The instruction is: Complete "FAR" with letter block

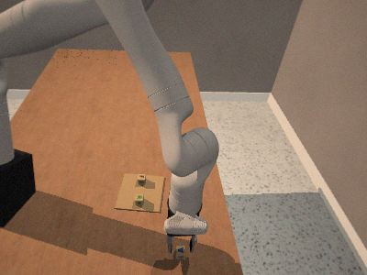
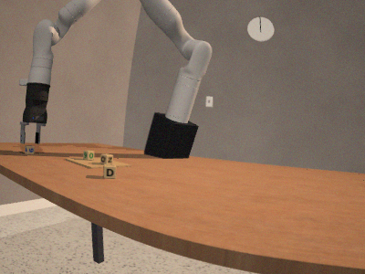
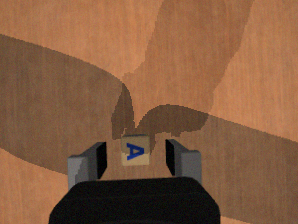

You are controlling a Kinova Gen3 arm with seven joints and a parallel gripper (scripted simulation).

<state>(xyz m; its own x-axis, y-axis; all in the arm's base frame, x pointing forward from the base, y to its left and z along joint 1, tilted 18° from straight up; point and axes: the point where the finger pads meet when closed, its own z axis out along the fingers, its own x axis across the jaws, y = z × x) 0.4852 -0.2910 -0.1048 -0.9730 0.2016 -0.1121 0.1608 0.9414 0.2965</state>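
Now: hand 4 cm above the block. Also, from my hand: tan mat (8 cm behind, 23 cm to the left, 5 cm below).
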